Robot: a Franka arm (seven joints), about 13 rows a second.
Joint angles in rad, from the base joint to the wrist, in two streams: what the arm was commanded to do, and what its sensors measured. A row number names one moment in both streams.
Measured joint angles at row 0:
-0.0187, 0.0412, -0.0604, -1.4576, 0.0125, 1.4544, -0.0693
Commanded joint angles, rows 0 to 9:
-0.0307, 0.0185, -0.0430, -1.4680, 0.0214, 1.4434, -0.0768
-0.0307, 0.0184, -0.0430, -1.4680, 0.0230, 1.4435, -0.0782
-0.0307, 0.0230, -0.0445, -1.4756, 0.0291, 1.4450, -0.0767
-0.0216, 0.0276, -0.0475, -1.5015, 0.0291, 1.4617, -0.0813
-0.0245, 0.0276, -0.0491, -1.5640, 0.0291, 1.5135, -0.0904
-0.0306, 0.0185, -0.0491, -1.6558, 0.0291, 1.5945, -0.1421
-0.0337, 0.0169, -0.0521, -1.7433, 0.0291, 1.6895, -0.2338
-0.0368, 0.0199, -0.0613, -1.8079, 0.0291, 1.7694, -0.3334
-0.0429, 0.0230, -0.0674, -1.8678, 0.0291, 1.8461, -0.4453
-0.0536, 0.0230, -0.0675, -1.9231, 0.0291, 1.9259, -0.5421
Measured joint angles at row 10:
-0.0307, 0.0541, -0.0651, -1.8073, 0.0149, 1.8104, -0.3776
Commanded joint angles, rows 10 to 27:
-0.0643, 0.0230, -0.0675, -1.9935, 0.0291, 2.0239, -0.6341
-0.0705, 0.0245, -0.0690, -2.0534, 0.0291, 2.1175, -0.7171
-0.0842, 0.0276, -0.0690, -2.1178, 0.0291, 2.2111, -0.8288
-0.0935, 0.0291, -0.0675, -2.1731, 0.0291, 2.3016, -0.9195
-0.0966, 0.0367, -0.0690, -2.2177, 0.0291, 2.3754, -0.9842
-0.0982, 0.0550, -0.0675, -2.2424, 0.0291, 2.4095, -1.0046
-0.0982, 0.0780, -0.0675, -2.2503, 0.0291, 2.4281, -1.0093
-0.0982, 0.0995, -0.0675, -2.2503, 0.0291, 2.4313, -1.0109
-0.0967, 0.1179, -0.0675, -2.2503, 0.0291, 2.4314, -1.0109
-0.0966, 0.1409, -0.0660, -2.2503, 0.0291, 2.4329, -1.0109
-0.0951, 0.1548, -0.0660, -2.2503, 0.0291, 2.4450, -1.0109
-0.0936, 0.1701, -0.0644, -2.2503, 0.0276, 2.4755, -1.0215
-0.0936, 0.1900, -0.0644, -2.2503, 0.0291, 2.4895, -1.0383
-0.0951, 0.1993, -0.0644, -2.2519, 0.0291, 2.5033, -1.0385
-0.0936, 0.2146, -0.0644, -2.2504, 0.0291, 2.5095, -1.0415
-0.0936, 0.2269, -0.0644, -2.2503, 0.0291, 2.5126, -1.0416
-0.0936, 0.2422, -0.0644, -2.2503, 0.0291, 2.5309, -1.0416
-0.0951, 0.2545, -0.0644, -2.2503, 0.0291, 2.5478, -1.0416
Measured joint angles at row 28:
-0.0926, 0.2307, -0.0664, -2.2508, 0.0151, 2.5061, -1.0127
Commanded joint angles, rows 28 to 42:
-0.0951, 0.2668, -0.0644, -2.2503, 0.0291, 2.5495, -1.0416
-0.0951, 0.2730, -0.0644, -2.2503, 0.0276, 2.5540, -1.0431
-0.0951, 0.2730, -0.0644, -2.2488, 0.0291, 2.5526, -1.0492
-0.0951, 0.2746, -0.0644, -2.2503, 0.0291, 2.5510, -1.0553
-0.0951, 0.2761, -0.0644, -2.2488, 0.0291, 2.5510, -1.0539
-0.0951, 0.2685, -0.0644, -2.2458, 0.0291, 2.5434, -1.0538
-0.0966, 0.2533, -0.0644, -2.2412, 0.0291, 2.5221, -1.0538
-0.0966, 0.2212, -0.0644, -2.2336, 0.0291, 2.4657, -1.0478
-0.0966, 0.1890, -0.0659, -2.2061, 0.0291, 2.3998, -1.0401
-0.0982, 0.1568, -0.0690, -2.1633, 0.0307, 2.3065, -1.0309
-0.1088, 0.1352, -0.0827, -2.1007, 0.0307, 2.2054, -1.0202
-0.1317, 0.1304, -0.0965, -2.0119, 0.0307, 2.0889, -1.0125
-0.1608, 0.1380, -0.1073, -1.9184, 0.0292, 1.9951, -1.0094
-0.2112, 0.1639, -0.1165, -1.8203, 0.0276, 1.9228, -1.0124
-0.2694, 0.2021, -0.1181, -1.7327, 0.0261, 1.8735, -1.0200
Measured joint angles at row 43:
-0.1803, 0.1234, -0.1143, -1.9002, 0.0153, 1.9738, -1.0093
